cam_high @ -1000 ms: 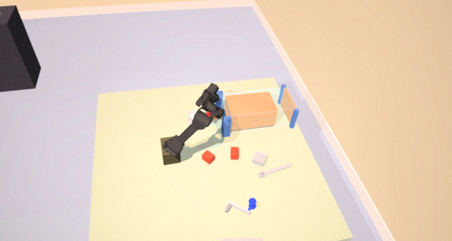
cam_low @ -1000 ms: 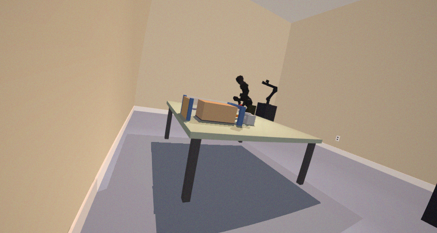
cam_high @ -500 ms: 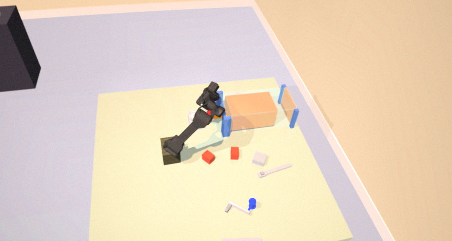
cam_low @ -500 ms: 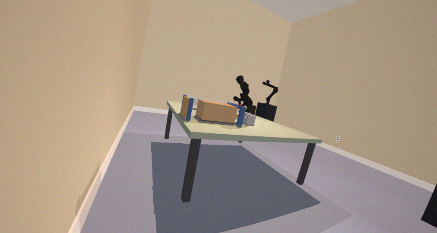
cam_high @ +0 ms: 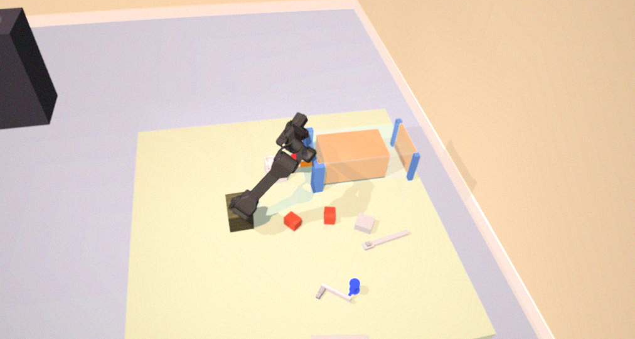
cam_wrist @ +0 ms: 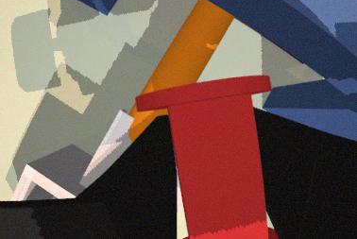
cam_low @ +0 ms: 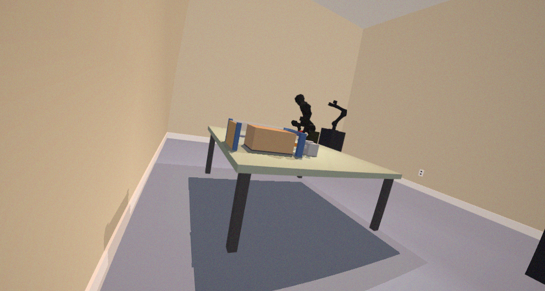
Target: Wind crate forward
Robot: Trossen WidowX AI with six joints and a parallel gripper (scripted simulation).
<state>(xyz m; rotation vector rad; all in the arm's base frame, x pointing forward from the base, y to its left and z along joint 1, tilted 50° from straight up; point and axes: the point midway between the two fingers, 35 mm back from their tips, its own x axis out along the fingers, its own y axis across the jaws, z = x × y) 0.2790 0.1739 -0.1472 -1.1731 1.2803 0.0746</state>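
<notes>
The red-knobbed handle is 5 cm behind my gripper tip and 3 cm below it. The rest, counted from my gripper tip: winch 13 cm behind, 10 cm below, 1 cm to the left; red spool grip 1 cm to the right, 1 cm behind; blue steel frame 5 cm ahead, 2 cm to the left, 2 cm below.
</notes>
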